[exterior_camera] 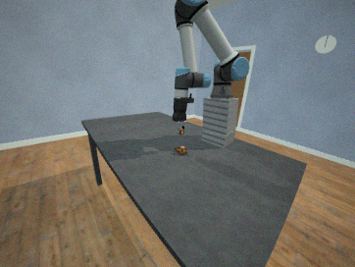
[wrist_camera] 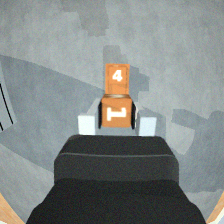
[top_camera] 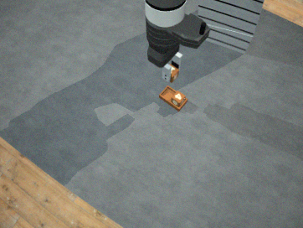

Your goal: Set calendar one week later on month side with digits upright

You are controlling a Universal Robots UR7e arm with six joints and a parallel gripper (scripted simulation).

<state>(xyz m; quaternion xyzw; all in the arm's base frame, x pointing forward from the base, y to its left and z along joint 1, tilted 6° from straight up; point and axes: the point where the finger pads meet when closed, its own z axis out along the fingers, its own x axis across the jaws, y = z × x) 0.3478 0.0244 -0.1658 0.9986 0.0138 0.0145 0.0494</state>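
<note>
My gripper is now 130 mm above the tray and 20 mm to the right of it. From my hand the other things lie so: cube: 10 mm below.
</note>
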